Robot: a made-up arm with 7 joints.
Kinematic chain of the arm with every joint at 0, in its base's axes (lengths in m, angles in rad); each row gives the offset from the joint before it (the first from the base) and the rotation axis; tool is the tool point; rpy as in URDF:
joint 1: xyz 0.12 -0.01 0 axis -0.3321 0.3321 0.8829
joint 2: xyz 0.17 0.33 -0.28 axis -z
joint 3: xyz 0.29 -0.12 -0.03 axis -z
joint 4: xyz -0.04 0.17 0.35 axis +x
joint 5: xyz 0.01 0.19 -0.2 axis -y
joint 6: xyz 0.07 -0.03 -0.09 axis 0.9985 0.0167 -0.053
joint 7: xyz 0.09 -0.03 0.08 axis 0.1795 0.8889 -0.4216
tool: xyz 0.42 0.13 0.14 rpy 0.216 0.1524 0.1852
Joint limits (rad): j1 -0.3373..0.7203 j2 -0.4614..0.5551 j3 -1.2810..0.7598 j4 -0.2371..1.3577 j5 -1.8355..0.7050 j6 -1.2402..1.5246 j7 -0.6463..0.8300
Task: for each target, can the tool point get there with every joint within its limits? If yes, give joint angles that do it. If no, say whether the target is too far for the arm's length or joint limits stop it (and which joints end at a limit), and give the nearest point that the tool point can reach.
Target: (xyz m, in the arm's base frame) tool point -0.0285 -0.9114 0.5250
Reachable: no: joint limits stop it (at a limit: joint 1, joint 2, joint 3, joint 4, joint 5) | nearest point 0.4509 -0.4971 0.3825 | short by 0.649 m
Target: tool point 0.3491 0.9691 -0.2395
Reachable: yes | joints 0.1841 0.0968 -0.9506 0.2781 -0.4774 -0.0189 -0.1506
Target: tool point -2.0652 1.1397 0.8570
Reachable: no: too far | nearest point -0.6690 0.7748 0.2223 | short by 1.577 m
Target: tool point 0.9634 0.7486 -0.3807
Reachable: yes | joints 0.1489 -0.1342 -0.0245 0.4650 -0.3320 1.2518 0.0886
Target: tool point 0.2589 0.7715 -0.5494
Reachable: yes | joints -0.0615 0.3390 -0.8613 0.5369 -1.5385 0.2848 0.2051
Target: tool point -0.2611 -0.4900 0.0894
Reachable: no: joint limits stop it (at a limit: joint 1, joint 3, joint 5, joint 6) | nearest point -0.2105 -0.3555 0.0619 | short by 0.146 m
